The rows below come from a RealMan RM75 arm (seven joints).
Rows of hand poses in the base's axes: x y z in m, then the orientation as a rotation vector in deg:
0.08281 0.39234 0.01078 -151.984 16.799 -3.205
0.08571 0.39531 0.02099 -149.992 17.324 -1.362
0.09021 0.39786 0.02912 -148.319 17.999 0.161
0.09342 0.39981 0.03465 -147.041 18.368 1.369
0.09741 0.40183 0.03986 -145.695 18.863 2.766
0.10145 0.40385 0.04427 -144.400 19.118 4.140
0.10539 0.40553 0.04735 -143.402 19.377 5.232
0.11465 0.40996 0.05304 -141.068 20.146 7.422
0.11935 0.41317 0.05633 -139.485 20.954 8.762
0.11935 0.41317 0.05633 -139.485 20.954 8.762
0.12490 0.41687 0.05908 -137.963 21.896 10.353
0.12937 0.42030 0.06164 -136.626 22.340 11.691
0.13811 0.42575 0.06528 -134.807 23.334 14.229
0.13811 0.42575 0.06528 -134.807 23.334 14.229
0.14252 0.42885 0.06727 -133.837 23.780 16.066
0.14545 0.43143 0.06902 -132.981 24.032 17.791
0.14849 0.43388 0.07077 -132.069 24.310 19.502
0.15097 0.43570 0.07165 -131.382 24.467 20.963
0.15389 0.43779 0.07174 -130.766 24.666 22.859
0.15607 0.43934 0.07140 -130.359 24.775 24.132
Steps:
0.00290 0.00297 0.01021 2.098 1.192 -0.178
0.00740 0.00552 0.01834 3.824 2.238 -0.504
0.01061 0.00747 0.02387 5.150 3.055 -0.642
0.01460 0.00949 0.02908 6.535 4.037 -0.846
0.01864 0.01151 0.03349 7.879 4.976 -0.877
0.02258 0.01319 0.03657 8.904 5.744 -0.942
0.03184 0.01762 0.04226 11.244 7.332 -1.283
0.03654 0.02083 0.04555 12.780 8.374 -1.757
0.03654 0.02083 0.04555 12.780 8.374 -1.757
0.04209 0.02453 0.04830 14.232 9.650 -2.287
0.04656 0.02796 0.05086 15.534 10.668 -2.482
0.05530 0.03341 0.05450 17.244 12.693 -2.915
0.05530 0.03341 0.05450 17.244 12.693 -2.915
0.05971 0.03651 0.05649 18.145 14.139 -2.997
0.06264 0.03909 0.05824 18.940 15.479 -2.943
0.06568 0.04154 0.05999 19.769 16.821 -2.916
0.06816 0.04336 0.06087 20.383 17.961 -2.824
0.07108 0.04545 0.06096 20.888 19.453 -2.679
0.07326 0.04700 0.06062 21.212 20.455 -2.561

